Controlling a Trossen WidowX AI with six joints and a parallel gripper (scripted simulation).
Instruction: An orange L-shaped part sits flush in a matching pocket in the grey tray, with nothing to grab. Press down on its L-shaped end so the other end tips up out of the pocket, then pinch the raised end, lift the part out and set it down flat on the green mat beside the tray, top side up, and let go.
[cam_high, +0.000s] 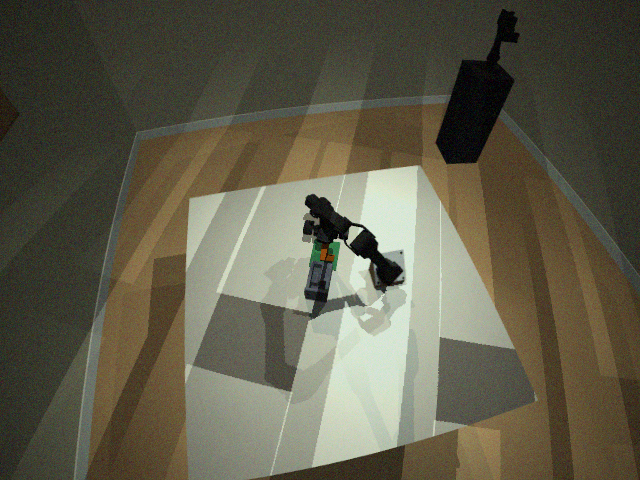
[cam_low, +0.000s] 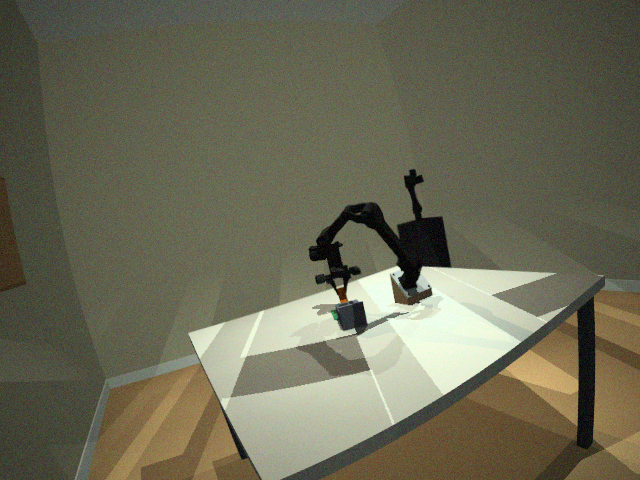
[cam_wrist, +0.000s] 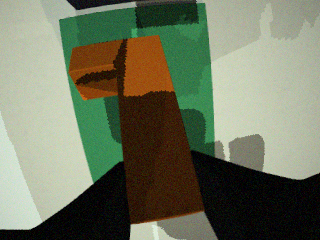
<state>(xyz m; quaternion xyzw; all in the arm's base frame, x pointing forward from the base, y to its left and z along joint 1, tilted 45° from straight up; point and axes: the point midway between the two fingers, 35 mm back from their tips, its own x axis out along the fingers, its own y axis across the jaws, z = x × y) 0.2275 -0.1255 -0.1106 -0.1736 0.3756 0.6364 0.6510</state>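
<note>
Right now my gripper tip is 1 cm past the orange l-shaped part, 3 cm to the right of it and 3 cm above it. The rest, counted from my gripper tip: green mat (1 cm ahead, 2 cm to the left, 9 cm below).
</note>
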